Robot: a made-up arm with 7 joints. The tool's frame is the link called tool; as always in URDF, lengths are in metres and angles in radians. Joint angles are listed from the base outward. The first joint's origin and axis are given. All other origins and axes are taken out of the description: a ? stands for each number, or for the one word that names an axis. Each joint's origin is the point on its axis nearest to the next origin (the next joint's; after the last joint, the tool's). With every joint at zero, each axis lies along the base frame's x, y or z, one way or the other. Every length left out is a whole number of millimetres.
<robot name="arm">
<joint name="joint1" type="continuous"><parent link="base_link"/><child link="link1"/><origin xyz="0.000 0.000 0.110"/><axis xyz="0 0 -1"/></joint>
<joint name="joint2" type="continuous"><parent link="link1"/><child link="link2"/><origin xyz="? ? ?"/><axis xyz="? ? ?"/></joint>
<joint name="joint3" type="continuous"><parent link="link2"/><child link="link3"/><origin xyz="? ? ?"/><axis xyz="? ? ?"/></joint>
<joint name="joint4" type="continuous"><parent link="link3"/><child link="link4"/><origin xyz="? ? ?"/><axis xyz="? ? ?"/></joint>
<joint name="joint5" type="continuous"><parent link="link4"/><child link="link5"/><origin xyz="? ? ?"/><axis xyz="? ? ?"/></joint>
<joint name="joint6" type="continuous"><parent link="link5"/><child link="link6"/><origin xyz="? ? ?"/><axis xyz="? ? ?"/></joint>
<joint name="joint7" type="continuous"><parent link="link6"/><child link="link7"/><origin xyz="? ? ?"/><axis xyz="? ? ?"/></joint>
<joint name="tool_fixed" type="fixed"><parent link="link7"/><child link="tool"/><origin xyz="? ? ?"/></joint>
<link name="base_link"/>
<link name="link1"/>
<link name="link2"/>
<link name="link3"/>
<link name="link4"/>
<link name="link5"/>
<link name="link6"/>
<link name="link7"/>
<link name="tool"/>
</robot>
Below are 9 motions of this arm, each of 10 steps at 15 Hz.
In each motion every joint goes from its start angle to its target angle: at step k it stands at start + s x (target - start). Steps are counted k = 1, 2, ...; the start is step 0. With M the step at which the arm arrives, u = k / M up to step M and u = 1 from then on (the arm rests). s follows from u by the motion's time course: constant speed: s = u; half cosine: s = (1 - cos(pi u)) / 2; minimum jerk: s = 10 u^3 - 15 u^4 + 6 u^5.
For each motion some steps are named. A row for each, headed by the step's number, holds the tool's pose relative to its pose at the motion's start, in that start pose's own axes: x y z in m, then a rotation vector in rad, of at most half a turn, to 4 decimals.
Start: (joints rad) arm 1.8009 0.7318 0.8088 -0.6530 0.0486 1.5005 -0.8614
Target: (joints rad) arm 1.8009 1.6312 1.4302 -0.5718 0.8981 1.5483 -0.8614
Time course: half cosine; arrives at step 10
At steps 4, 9, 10:
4: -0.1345 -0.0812 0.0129 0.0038 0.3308 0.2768
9: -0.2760 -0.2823 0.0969 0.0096 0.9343 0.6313
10: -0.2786 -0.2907 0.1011 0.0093 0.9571 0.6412

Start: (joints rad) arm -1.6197 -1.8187 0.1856 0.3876 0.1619 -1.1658 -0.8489
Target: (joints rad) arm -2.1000 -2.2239 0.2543 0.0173 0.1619 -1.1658 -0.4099
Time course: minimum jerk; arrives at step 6
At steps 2, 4, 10:
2: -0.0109 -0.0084 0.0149 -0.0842 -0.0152 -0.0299
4: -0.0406 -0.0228 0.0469 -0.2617 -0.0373 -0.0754
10: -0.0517 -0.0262 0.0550 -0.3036 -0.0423 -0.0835

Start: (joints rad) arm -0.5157 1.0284 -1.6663 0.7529 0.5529 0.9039 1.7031
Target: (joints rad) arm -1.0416 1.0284 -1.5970 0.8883 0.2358 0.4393 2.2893
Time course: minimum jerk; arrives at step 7
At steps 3, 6, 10:
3: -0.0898 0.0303 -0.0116 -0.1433 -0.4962 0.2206
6: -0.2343 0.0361 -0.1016 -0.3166 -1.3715 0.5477
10: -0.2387 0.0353 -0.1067 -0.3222 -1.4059 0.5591

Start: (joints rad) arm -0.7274 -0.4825 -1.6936 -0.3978 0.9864 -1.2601 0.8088
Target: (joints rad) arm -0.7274 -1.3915 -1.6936 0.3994 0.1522 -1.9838 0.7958
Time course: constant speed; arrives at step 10
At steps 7, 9, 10:
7: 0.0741 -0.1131 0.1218 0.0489 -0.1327 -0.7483
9: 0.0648 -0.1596 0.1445 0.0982 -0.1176 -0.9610
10: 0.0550 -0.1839 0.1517 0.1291 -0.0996 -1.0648

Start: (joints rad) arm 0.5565 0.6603 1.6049 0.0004 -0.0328 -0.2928 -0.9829
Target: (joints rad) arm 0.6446 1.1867 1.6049 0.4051 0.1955 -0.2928 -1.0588
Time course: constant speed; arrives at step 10
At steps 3, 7, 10:
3: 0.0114 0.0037 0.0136 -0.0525 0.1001 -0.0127
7: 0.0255 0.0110 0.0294 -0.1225 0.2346 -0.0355
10: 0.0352 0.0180 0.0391 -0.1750 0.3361 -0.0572

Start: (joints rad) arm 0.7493 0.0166 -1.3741 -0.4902 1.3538 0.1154 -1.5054
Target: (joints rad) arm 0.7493 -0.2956 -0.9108 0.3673 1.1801 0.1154 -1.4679
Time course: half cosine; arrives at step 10
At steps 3, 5, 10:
3: -0.0048 0.0377 0.0270 0.0551 -0.1488 0.0865
5: -0.0202 0.0911 0.0683 0.1046 -0.3694 0.2188
10: -0.0723 0.1824 0.1251 0.1088 -0.7377 0.4809

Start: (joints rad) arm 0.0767 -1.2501 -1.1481 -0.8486 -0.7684 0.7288 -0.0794
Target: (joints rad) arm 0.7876 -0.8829 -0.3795 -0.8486 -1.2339 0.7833 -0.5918
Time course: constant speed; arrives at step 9
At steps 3, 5, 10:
3: -0.0351 0.0458 -0.1544 -0.5985 0.0461 0.0826
5: -0.0528 0.0244 -0.2593 -0.9981 0.0793 0.1053
10: -0.0690 -0.1088 -0.4010 -1.7888 0.1386 0.0777

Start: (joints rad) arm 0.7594 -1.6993 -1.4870 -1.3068 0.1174 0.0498 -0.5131
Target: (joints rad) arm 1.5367 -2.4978 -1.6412 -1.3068 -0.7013 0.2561 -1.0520
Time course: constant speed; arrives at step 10
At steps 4, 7, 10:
4: -0.0240 -0.1488 0.0452 -0.4536 -0.0827 0.1836
7: -0.0387 -0.2504 0.1339 -0.7913 -0.0636 0.3200
10: -0.0455 -0.3189 0.2649 -1.1050 0.0158 0.4509

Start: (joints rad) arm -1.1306 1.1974 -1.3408 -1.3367 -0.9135 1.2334 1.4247
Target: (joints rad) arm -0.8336 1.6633 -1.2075 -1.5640 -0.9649 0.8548 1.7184
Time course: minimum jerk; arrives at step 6
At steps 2, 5, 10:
2: 0.0234 0.0348 -0.0490 -0.1346 -0.0398 -0.0069
5: 0.1236 0.0917 -0.2455 -0.6130 -0.1656 -0.0075
10: 0.1288 0.0915 -0.2550 -0.6353 -0.1705 -0.0067

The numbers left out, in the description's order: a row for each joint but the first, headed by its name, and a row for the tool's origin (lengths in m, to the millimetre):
joint2: xyz -0.160 0.020 0.000, axis -1 0 0
joint3: xyz 0.000 -0.080 -0.070, axis 0 -1 0
joint4: xyz 0.090 0.000 -0.050, axis 0 0 -1
joint5: xyz -0.330 -0.160 0.000, axis 0 1 0
joint6: xyz 0.000 0.000 0.140, axis 0 0 1
joint7: xyz -0.050 0.190 0.000, axis 0 -1 0
tool: xyz 0.090 0.000 0.010

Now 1 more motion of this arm.
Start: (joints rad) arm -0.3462 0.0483 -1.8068 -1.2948 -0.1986 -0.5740 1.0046
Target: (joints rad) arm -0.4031 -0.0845 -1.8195 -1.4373 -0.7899 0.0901 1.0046
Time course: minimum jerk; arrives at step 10
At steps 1, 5, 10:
1: -0.0002 -0.0011 0.0016 0.0080 -0.0035 0.0020
5: -0.0244 -0.0853 0.0709 0.4563 -0.2170 0.1274
10: -0.0676 -0.2011 0.0845 0.8733 -0.4709 0.2668

